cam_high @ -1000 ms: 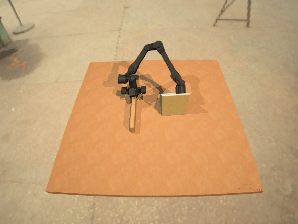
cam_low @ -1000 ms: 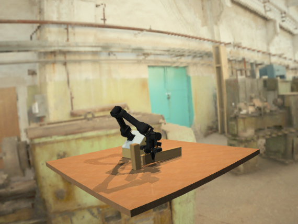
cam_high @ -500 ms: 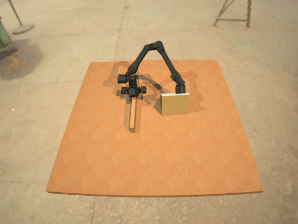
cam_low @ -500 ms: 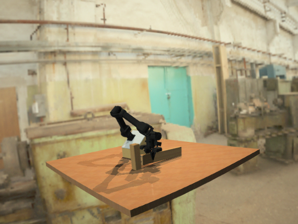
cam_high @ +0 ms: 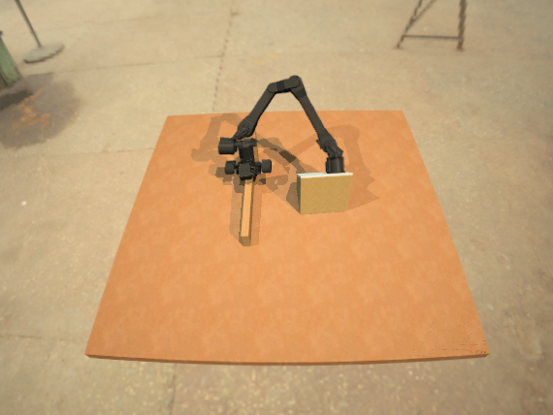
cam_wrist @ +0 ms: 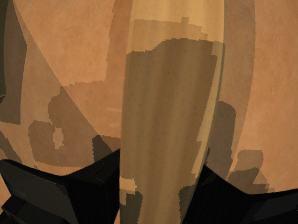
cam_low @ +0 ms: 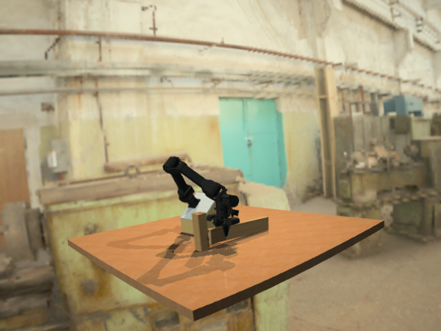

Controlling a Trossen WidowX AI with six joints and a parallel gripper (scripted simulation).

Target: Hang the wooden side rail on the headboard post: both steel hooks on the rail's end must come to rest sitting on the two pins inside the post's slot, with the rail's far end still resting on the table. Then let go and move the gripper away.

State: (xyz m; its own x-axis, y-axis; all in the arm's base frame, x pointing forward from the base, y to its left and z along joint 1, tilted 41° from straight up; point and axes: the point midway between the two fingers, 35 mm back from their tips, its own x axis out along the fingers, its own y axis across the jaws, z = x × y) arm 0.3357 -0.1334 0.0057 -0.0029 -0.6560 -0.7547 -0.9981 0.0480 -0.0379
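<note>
My gripper tip is 140 mm to the left of the headboard post, 40 mm below it and 10 mm past it.
</note>
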